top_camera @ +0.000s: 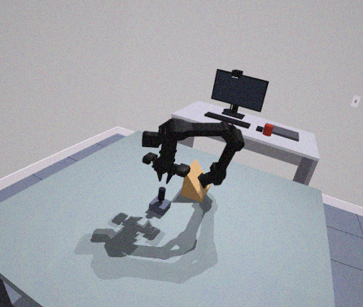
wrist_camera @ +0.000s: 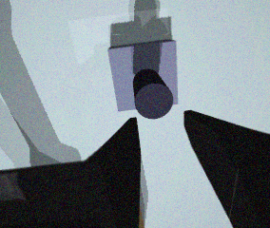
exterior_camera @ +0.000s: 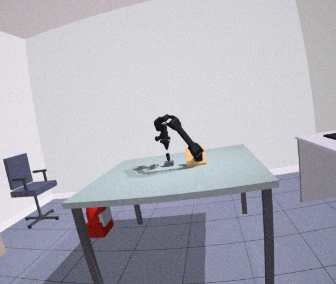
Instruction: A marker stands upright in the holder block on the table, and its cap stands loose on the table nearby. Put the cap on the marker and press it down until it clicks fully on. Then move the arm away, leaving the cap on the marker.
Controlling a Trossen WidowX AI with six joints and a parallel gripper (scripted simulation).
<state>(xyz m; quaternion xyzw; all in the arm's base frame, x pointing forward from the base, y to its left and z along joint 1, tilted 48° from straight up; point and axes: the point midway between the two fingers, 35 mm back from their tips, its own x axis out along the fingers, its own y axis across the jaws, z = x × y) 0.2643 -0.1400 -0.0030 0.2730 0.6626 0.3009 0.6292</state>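
My gripper tip is 60 mm above the marker cap. Round my gripper tip: holder block 120 mm below.
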